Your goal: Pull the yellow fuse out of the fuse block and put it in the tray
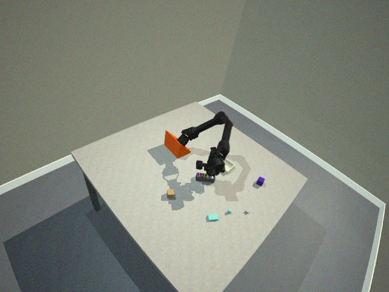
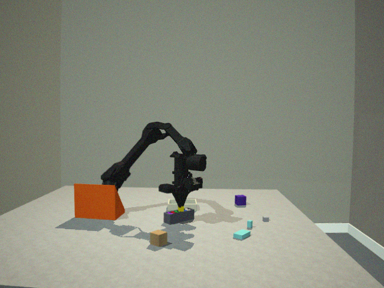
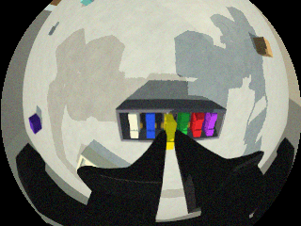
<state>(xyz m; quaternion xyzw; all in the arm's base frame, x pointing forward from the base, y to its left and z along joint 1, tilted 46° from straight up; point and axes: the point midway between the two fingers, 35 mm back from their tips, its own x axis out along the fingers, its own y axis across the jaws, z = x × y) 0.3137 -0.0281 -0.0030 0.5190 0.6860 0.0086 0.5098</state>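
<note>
My gripper tip is now 20 cm to the right of the cream tray, 5 cm above it and 1 cm past it. Round my gripper tip: yellow fuse: 1 cm below; small cyan block: 27 cm ahead, 7 cm to the right, 4 cm below; tan cube: 28 cm to the right, 5 cm behind, 3 cm below.
</note>
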